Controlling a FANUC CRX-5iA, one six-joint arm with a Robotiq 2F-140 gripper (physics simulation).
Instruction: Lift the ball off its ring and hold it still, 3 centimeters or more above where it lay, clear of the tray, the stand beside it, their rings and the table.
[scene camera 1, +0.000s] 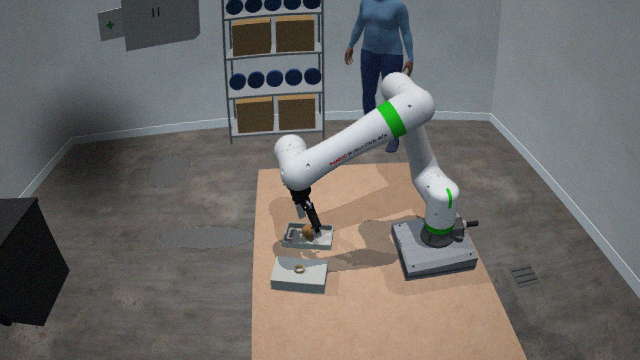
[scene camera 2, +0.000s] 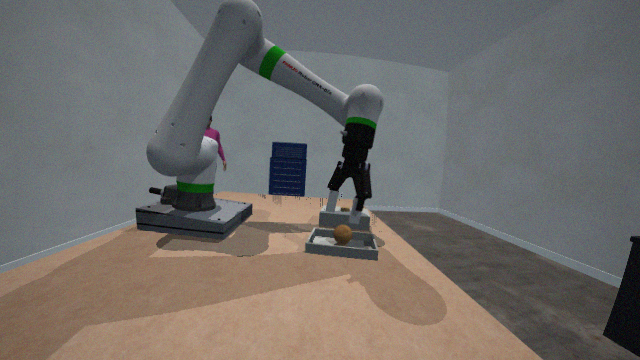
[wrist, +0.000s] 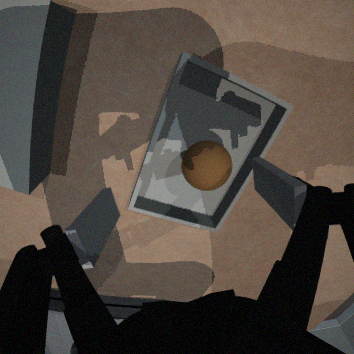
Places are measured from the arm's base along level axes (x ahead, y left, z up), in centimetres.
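Where they show: gripper, fingertip midpoint: (scene camera 1: 310, 227) (scene camera 2: 340, 216) (wrist: 182, 187); arm's base, link origin: (scene camera 1: 437, 235) (scene camera 2: 194, 205).
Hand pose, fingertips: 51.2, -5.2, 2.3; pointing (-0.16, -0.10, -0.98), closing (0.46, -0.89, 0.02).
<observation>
Each offset is from my fingertips to the top centre of the thing, as dx, dy, dz. "pt": to the spot under its first point. Level surfaces: height alone.
An orange-brown ball @[+0.9, -2.8, -1.6] (scene camera 1: 307, 232) (scene camera 2: 343, 234) (wrist: 206, 165) sits inside the shallow grey tray @[+0.9, -2.8, -5.5] (scene camera 1: 308, 246) (scene camera 2: 341, 252) (wrist: 172, 218). The ring under the ball is hidden. My gripper (scene camera 1: 309, 223) (scene camera 2: 343, 215) (wrist: 182, 187) is open and empty, tilted, with its fingertips low near the tray. In the wrist view the ball lies ahead of the line between the fingertips, nearer the right finger. In scene camera 2 the fingertips appear above and behind the ball. I see no contact with the ball.
The pale stand (scene camera 1: 300, 286) (scene camera 2: 330, 219) (wrist: 20, 75) is beside the tray, with a gold ring @[pt +3.4, +23.2, -2.4] (scene camera 1: 299, 272) (scene camera 2: 345, 209) on top. The robot's base plate (scene camera 1: 415, 267) (scene camera 2: 175, 225) is on the same table @[dz -8.3] (scene camera 1: 390, 320) (scene camera 2: 225, 320). A person (scene camera 1: 382, 30) stands beyond the table.
</observation>
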